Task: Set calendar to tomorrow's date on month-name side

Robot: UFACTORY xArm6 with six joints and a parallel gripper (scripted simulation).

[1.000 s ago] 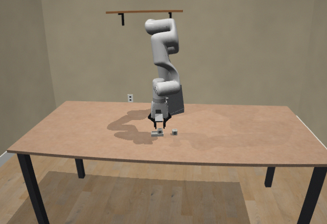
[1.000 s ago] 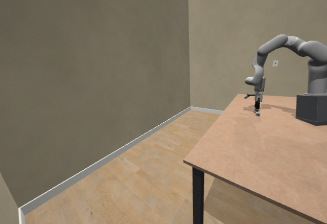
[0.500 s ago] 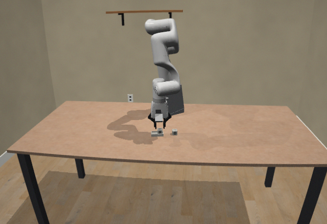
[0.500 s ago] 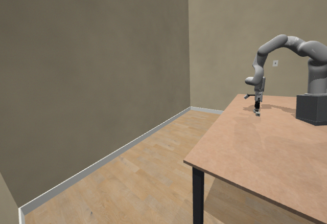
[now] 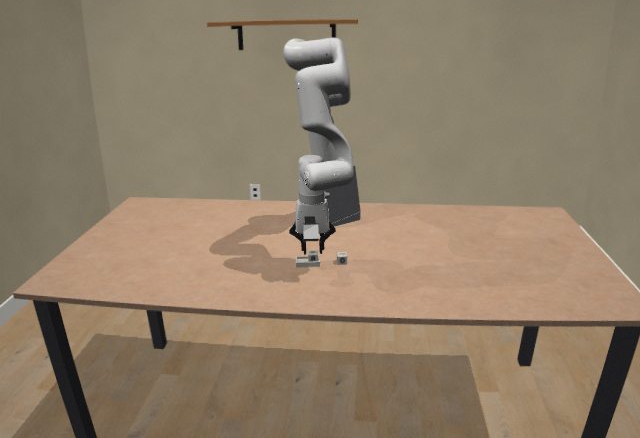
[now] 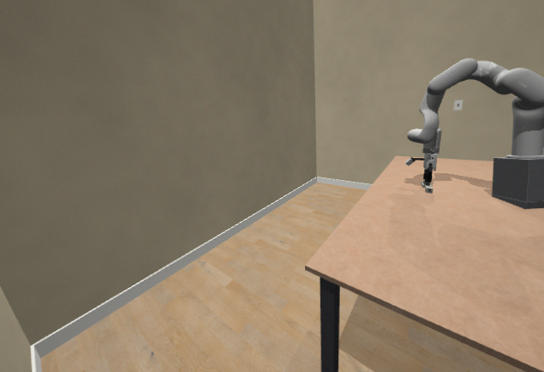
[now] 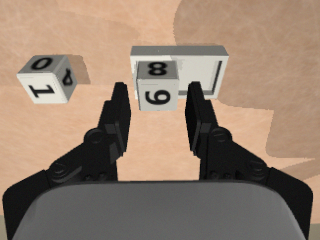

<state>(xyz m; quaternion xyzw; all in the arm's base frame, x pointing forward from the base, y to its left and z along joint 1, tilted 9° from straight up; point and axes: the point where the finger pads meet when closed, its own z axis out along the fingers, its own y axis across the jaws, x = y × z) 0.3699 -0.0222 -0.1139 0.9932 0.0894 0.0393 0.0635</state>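
Right now my hand is 2 cm to the left of the calendar tray and 5 cm above it.
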